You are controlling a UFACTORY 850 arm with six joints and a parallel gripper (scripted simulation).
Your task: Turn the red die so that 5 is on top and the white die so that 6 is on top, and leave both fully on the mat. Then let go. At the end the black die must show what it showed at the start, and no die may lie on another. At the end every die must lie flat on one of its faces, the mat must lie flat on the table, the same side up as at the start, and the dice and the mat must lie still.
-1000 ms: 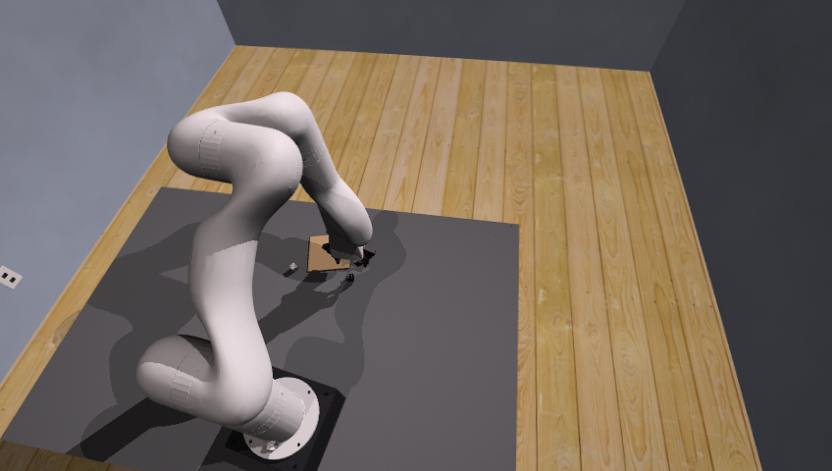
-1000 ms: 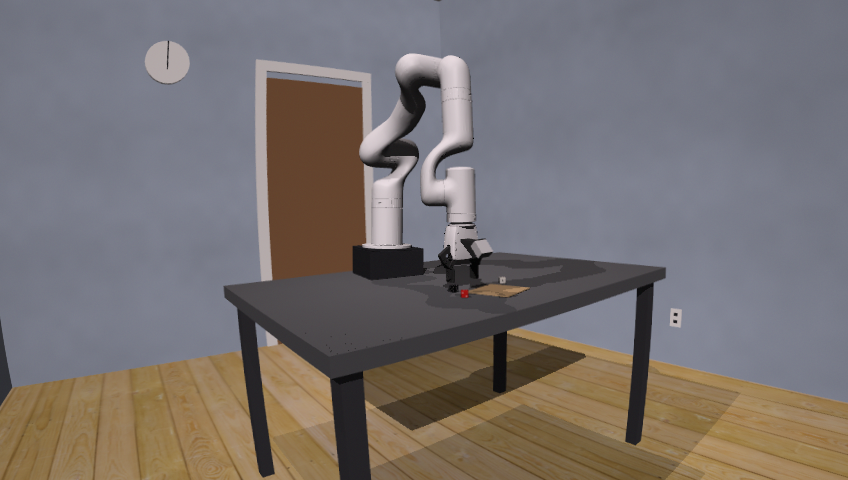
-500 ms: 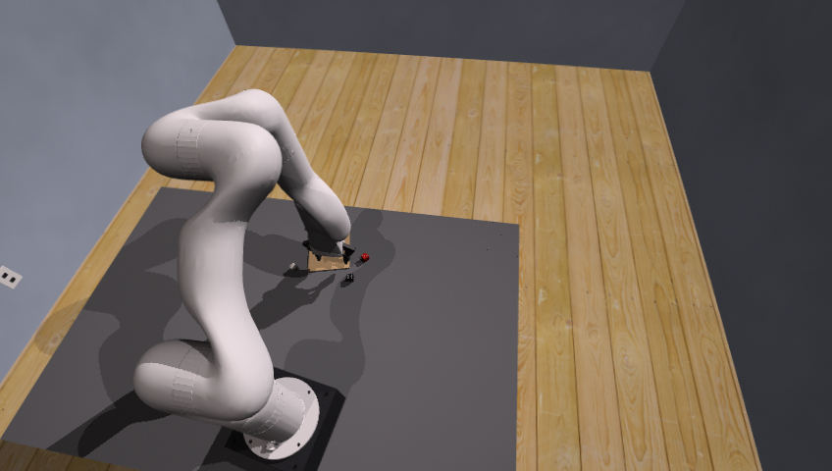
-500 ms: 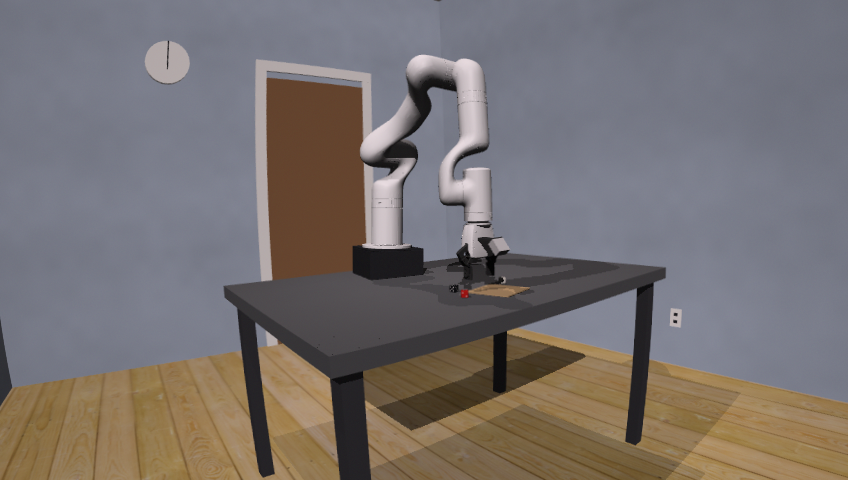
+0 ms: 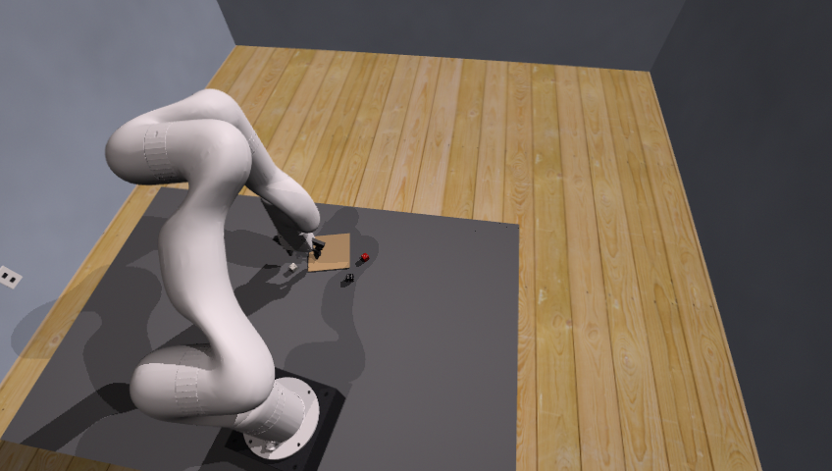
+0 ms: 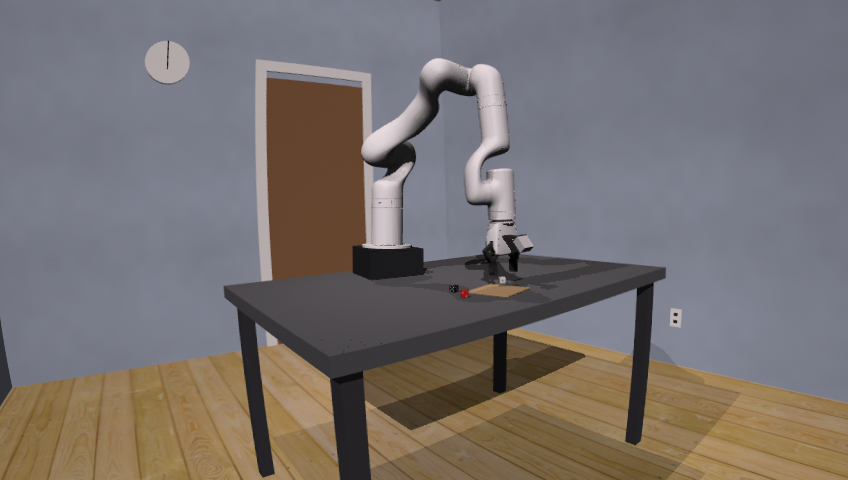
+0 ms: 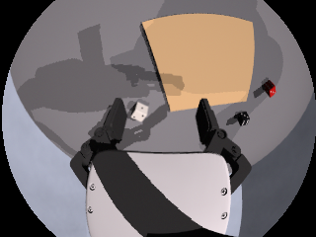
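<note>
Right now my hand is 4 cm to the right of the white die, 4 cm past it and 4 cm above it. Also, from my hand: red die: 20 cm to the right, 4 cm below, 1 cm ahead; tan mat: 7 cm to the right, 5 cm below, 3 cm ahead; black die: 16 cm to the right, 7 cm behind, 4 cm below.
</note>
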